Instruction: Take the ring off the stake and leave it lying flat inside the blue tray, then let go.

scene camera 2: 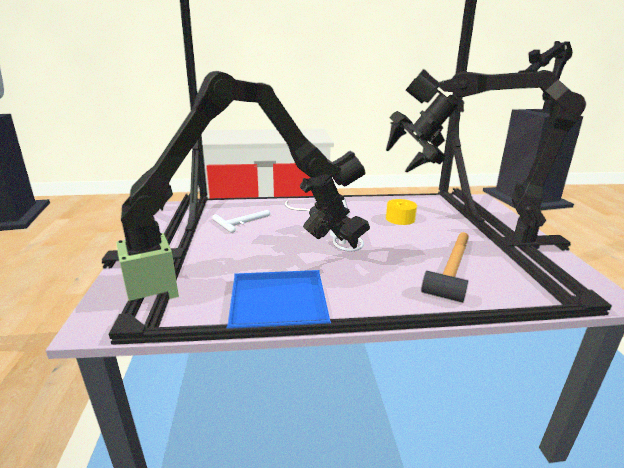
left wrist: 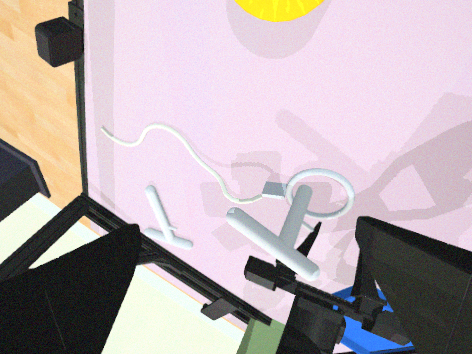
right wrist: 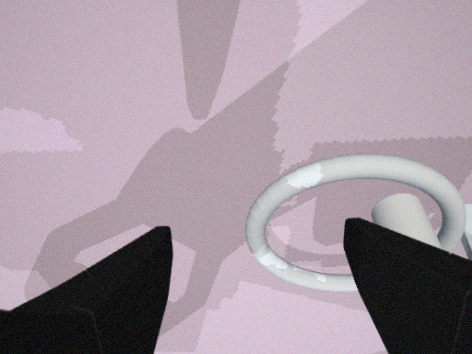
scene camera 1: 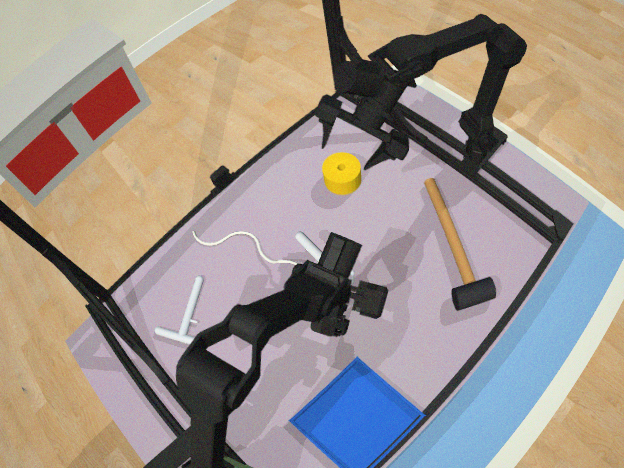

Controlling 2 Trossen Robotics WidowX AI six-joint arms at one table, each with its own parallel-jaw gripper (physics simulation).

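Where they show: left gripper, between the fingertips: (scene camera 2: 395, 161) (left wrist: 249, 230) (scene camera 1: 343, 158); right gripper, between the fingertips: (scene camera 2: 348, 243) (left wrist: 342, 229) (right wrist: 258, 236); left arm's base, origin of its link: (scene camera 2: 524, 239) (scene camera 1: 476, 152); right arm's base, origin of its link: (scene camera 2: 143, 246).
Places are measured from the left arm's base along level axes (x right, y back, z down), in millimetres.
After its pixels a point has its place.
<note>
The pale ring (scene camera 2: 348, 248) @(z 10, x 223, y -440 mm) (left wrist: 320, 171) @(z 8, x 260, y -375 mm) (right wrist: 370, 166) @(z 8, x 253, y -457 mm) surrounds the tip of the thick white T-shaped stake (scene camera 1: 308, 245) @(z -91, x 303, y -408 mm) (left wrist: 270, 240) @(z -86, x 288, y -403 mm) (right wrist: 402, 212) @(z 10, x 272, y -431 mm). How they touch lower down is hidden. My right gripper (scene camera 1: 352, 312) (scene camera 2: 337, 239) @(z -8, x 217, y -445 mm) (left wrist: 342, 229) @(z -8, x 217, y -445 mm) (right wrist: 258, 236) @(z -8, x 217, y -445 mm) is partly open, low by the ring. In the right wrist view, one finger overlaps the ring's right part and the other is outside at the left; the ring's left side shows between them, not gripped. My left gripper (scene camera 1: 344, 157) @(z -188, x 271, y -254 mm) (scene camera 2: 397, 160) @(z -188, x 271, y -254 mm) (left wrist: 249, 230) @(z -188, x 271, y -254 mm) is wide open and empty, high near the yellow cylinder. The blue tray (scene camera 1: 357, 418) @(z 13, x 110, y -702 mm) (scene camera 2: 278, 302) @(z 13, x 105, y -708 mm) is empty.
A yellow cylinder (scene camera 1: 342, 176) @(z -31, x 305, y -192 mm) (scene camera 2: 401, 212) @(z -21, x 283, y -199 mm) stands at the back. A mallet (scene camera 1: 451, 236) @(z -13, x 27, y -268 mm) (scene camera 2: 444, 286) @(z -18, x -65, y -403 mm) lies at the right. A smaller white T-shaped piece (scene camera 1: 191, 307) @(z 1, x 534, y -587 mm) (scene camera 2: 252, 217) @(z 6, x 532, y -574 mm) (left wrist: 160, 210) @(z 6, x 533, y -562 mm) lies at the left. A thin pale cord (left wrist: 185, 140) @(z 13, x 450, y -383 mm) runs towards the ring. Black frame rails edge the table.
</note>
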